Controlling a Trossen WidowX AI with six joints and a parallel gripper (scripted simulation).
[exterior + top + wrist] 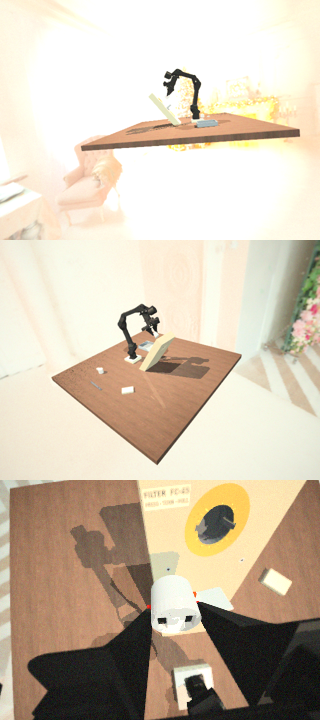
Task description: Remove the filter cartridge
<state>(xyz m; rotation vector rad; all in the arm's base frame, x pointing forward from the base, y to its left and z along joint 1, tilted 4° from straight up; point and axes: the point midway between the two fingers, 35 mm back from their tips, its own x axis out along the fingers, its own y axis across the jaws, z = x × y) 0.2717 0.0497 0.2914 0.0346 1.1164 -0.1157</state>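
Now: the light blue tray 300 mm below my gripper tip, 300 mm behind it and 240 mm to the left of it. Also, from my gripper tip: round white filter cartridge (right at my gripper tip); then flat white block (430 mm to the right, 300 mm below).
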